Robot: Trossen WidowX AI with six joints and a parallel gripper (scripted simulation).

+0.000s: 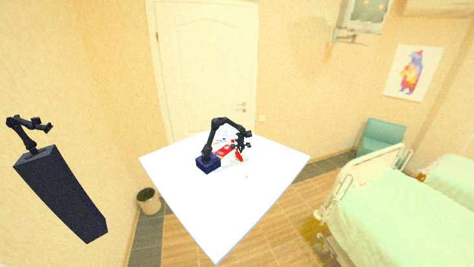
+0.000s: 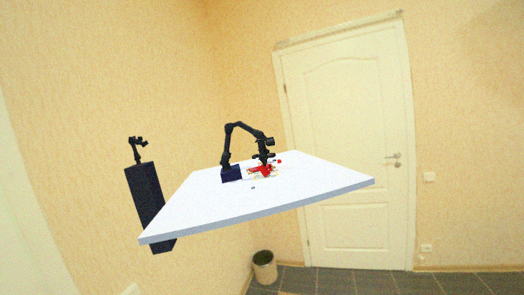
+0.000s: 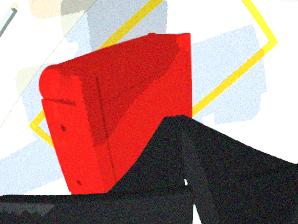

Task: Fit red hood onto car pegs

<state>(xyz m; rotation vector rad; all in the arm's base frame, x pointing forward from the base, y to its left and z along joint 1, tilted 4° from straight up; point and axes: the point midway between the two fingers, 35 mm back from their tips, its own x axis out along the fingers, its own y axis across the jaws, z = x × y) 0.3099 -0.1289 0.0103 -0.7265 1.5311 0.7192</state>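
Right now my gripper tip is 2 cm past the red hood and 3 cm above it. Round my gripper tip: grey item 14 cm behind, 20 cm to the right, 7 cm below.
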